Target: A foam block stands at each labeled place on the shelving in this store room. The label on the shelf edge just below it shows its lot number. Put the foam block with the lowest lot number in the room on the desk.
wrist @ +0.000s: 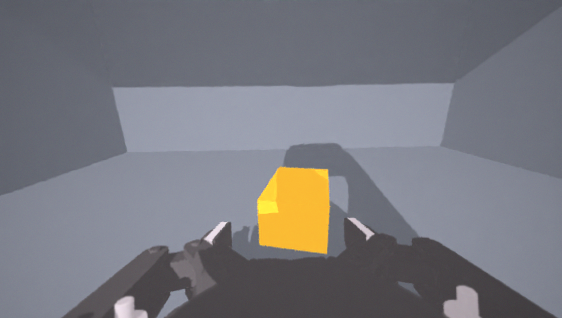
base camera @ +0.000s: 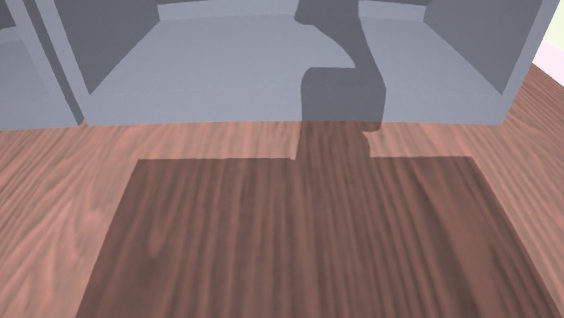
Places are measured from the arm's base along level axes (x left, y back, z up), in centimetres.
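Pixels of known places: gripper, fingertip midpoint: [wrist: 287, 232].
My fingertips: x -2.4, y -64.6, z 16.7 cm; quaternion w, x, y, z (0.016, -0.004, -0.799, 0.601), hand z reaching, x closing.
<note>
Behind a point stands the place of what it marks.
A yellow-orange foam block [wrist: 301, 212] @[y -66.2, x -3.7, z 17.4 cm] stands on a grey shelf board in the wrist view, a little right of the middle, turned slightly so that a narrow left side shows. My gripper [wrist: 287, 232] @[y -64.6, x -2.4, z 16.7 cm] is open and empty. Its two fingertips stand wide apart, one to the left and one to the right of the block as seen in the wrist view, with a wider gap on the left. Whether the block lies between the fingertips or beyond them is hard to tell. No lot label and no desk show in either view.
The shelf compartment has a back panel [wrist: 285, 117] @[y -104.4, x -4.4, z 22.1 cm], side walls [wrist: 510, 105] @[y -90.3, x -46.4, z 24.6 cm] and a dark board above. In the base camera view, the grey shelving's bottom board [base camera: 200, 107] @[y -59.0, x 14.7, z -36.2 cm] stands on the wooden floor [base camera: 225, 140] @[y -53.2, x 9.5, z -39.6 cm], with another shelf unit [base camera: 30, 112] @[y -59.2, x 55.2, z -35.0 cm] at the left. The arm's shadow falls across it.
</note>
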